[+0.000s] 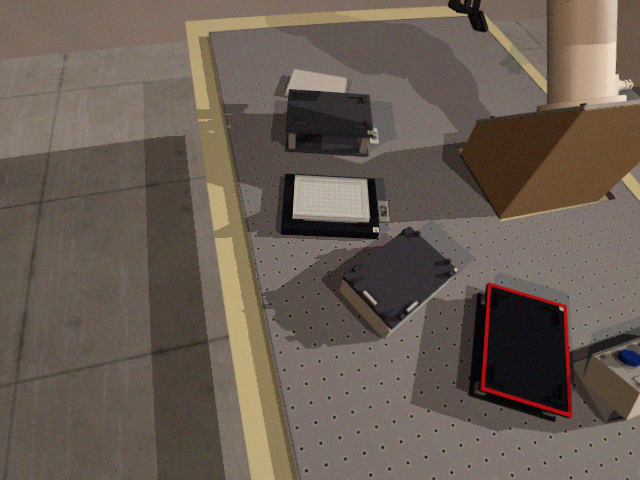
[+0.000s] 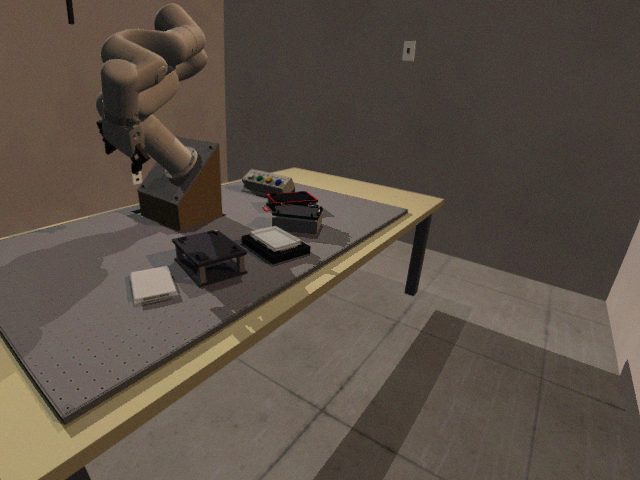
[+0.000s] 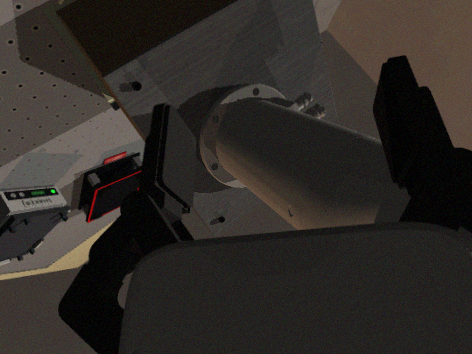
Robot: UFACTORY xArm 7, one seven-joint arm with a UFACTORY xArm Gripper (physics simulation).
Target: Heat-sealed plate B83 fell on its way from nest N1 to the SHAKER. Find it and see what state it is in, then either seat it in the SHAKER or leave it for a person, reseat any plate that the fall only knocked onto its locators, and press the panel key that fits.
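Frame: origin at the arm's base, x right, y back, z down, level; metres.
Seen in the pictures: gripper, between the fingertips: (image 1: 500, 12) (image 2: 124, 161) (image 3: 274, 103); arm's base, origin of its link: (image 1: 579, 107) (image 2: 181, 164) (image 3: 247, 137).
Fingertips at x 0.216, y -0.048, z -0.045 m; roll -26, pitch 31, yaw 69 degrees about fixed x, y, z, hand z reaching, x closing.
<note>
Pixels of each thing's top centre, then the offset from my fingertips to it. "spot": a spot on its surface instead.
- smooth white plate, centre of its top: (image 2: 152, 281) (image 1: 317, 83) dy -0.297, dx +0.124, dz +0.204 m
- white welled plate, centre of its top: (image 1: 331, 195) (image 2: 275, 235) dy -0.363, dx -0.209, dz +0.182 m
- low black nest, centre of its top: (image 1: 330, 199) (image 2: 275, 239) dy -0.363, dx -0.209, dz +0.192 m
- SHAKER, a spot on its surface: (image 1: 400, 279) spot: dy -0.315, dx -0.392, dz +0.164 m
- key panel, centre of its top: (image 2: 267, 173) dy +0.021, dx -0.604, dz +0.135 m
A smooth white plate (image 1: 316, 81) (image 2: 152, 283) lies on the table beside a raised dark stand (image 1: 328, 111) (image 2: 207, 246); no name is legible on it. A white welled plate (image 1: 331, 198) (image 2: 276, 238) sits on a low black nest (image 1: 330, 230) (image 2: 296, 254), nearer its back edge; whether it is fully down on the locators I cannot tell. The SHAKER (image 1: 400, 279) (image 2: 297, 222) (image 3: 37, 200) has a bare dark top with corner posts and a lit display. My gripper (image 2: 122, 157) (image 3: 274, 103) is open and empty, high beside the arm's base.
A red-rimmed dark stand (image 1: 527, 348) (image 2: 292, 198) (image 3: 114, 195) stands between the SHAKER and the key panel (image 1: 612, 384) (image 2: 267, 181), whose keys include green, yellow and blue ones. The arm's wedge-shaped base (image 1: 547, 165) (image 2: 201, 193) rises behind the nests.
</note>
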